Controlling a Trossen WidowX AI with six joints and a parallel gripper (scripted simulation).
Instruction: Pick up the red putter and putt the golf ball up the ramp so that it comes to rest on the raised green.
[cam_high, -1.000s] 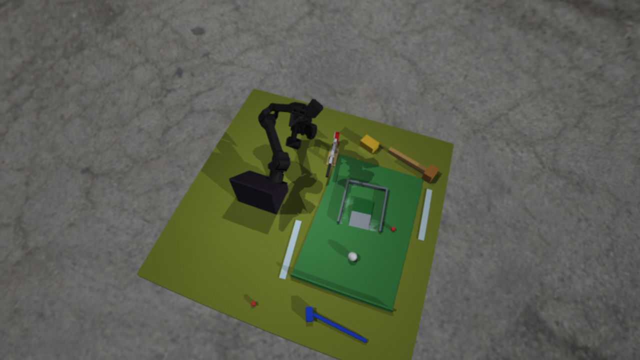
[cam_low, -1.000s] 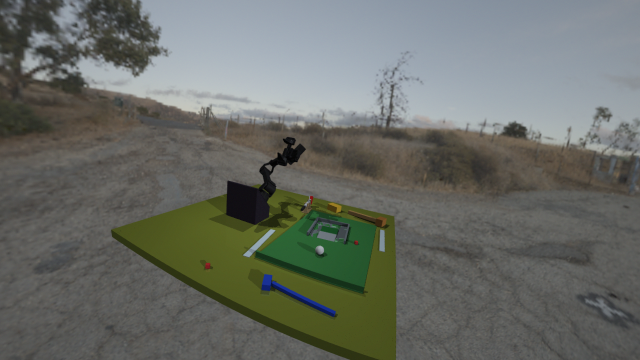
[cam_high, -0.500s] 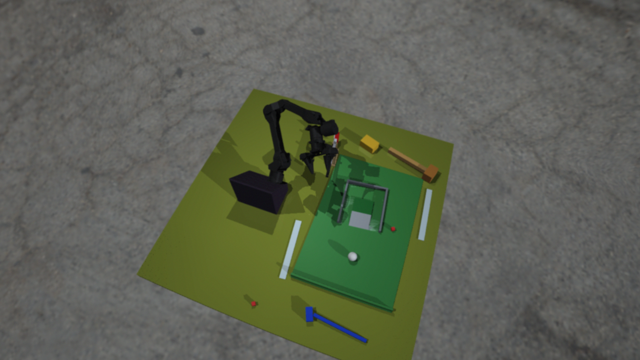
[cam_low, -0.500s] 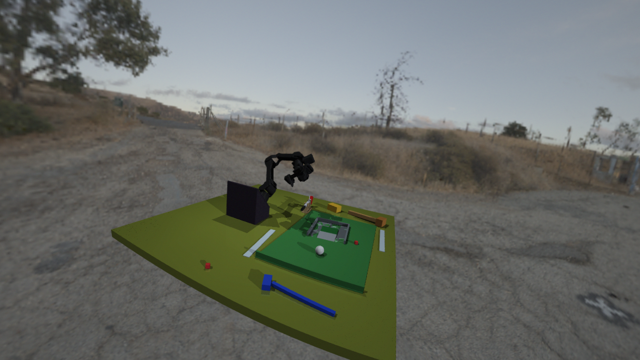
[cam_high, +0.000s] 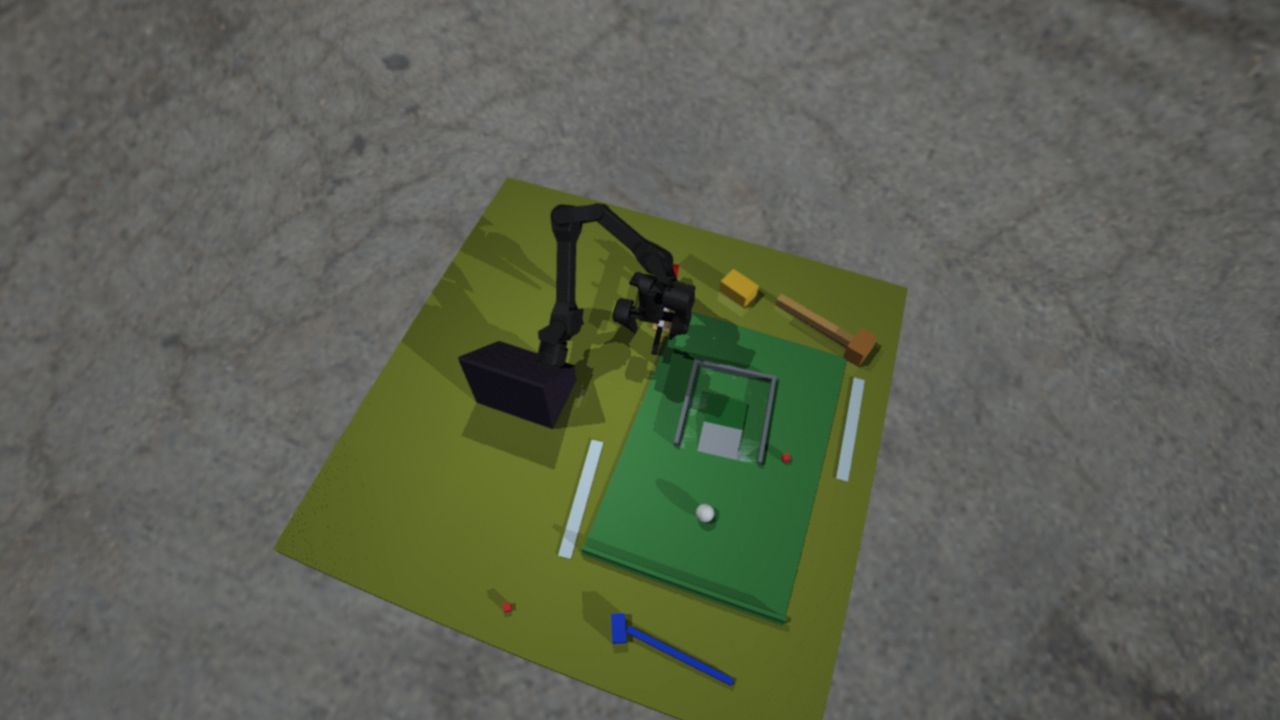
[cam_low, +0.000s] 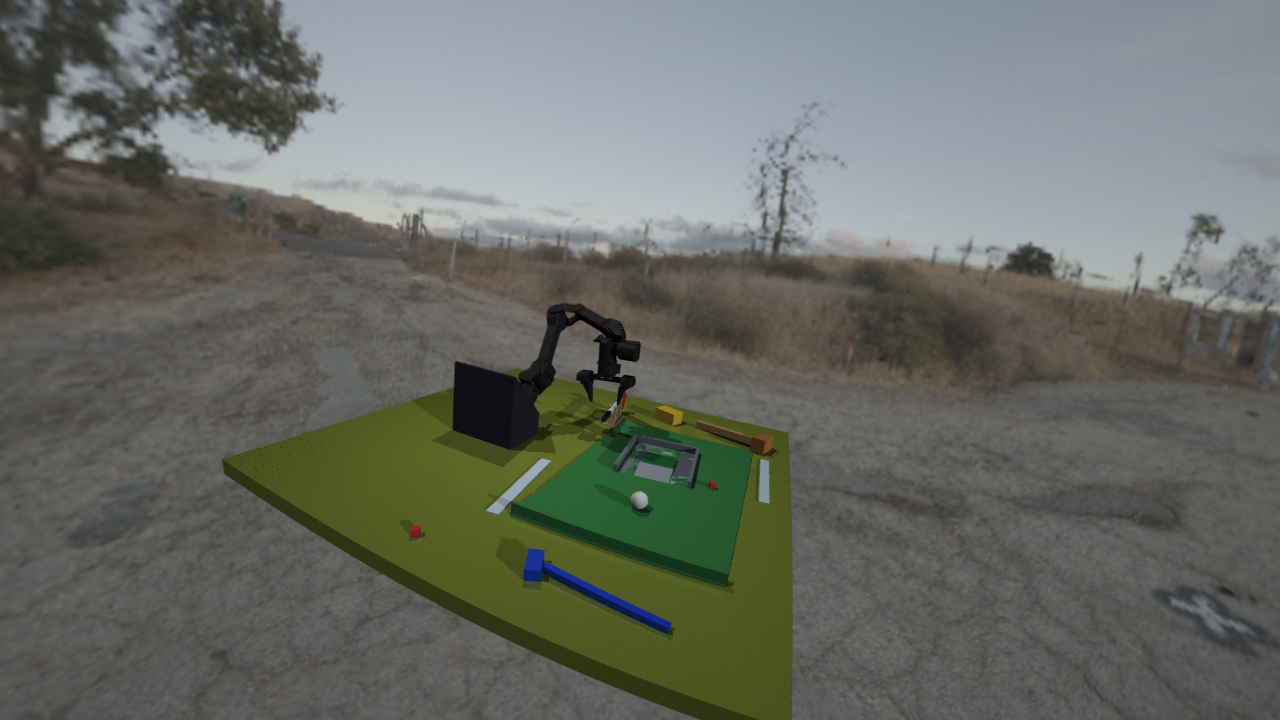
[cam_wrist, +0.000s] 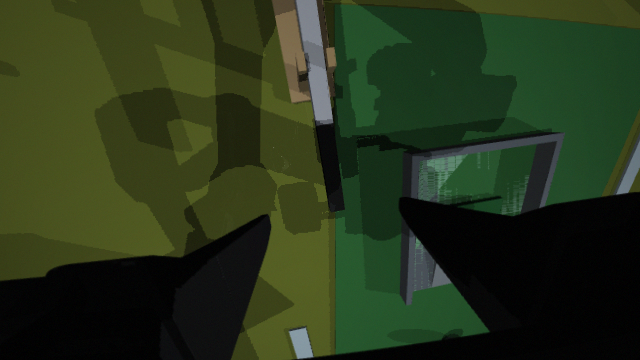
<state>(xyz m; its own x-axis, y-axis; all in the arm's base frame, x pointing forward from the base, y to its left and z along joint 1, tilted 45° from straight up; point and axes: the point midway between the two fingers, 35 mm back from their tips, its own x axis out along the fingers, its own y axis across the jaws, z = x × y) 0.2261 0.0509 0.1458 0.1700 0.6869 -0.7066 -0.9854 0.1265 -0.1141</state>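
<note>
The red putter is 130 mm to the left of my gripper tip and 50 mm below it. Round my gripper tip: white golf ball (220 mm ahead, 400 mm to the right, 80 mm below); then green mat (240 mm ahead, 210 mm to the right, 110 mm below); then yellow block (190 mm ahead, 270 mm to the left, 90 mm below).
</note>
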